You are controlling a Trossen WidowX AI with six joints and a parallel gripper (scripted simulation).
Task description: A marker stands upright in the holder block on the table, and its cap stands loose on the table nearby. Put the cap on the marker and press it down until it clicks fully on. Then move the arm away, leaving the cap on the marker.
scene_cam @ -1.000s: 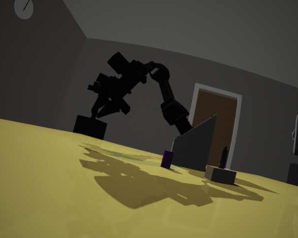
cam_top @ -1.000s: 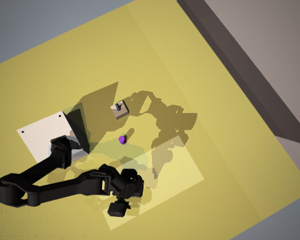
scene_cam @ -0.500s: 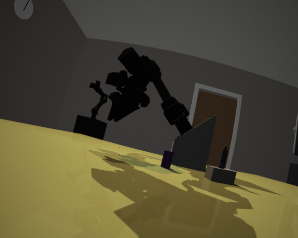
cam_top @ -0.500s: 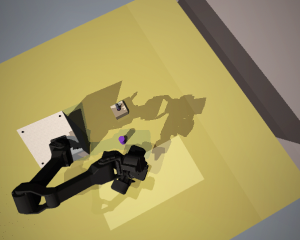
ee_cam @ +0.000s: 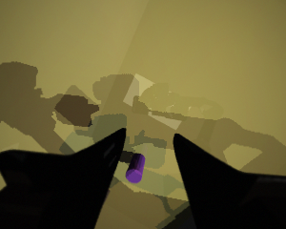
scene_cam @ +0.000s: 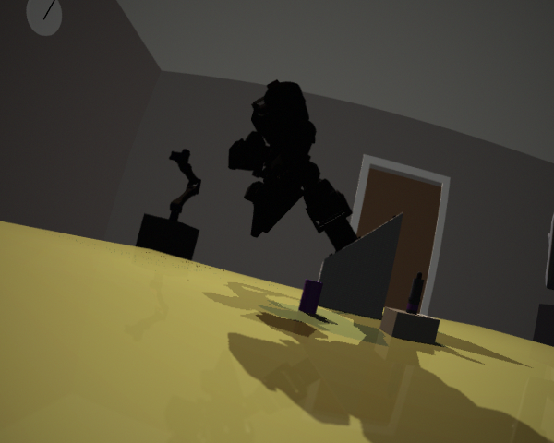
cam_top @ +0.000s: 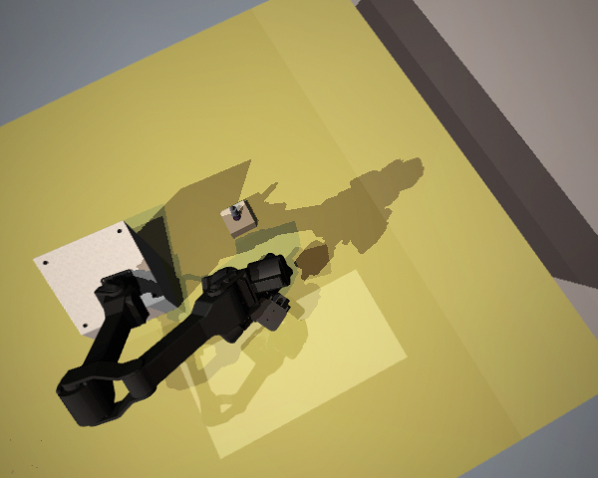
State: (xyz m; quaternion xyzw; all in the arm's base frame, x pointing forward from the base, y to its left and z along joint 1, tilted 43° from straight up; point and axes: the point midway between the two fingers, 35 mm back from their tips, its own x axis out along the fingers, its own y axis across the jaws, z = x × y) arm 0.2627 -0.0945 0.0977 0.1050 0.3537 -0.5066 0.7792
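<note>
Right now the purple cap is 3 cm behind my gripper tip, 10 cm to the left of it and 7 cm below it. Also, from my gripper tip: grey holder block (24 cm to the left, 8 cm below); dark marker (24 cm to the left, 3 cm below).
</note>
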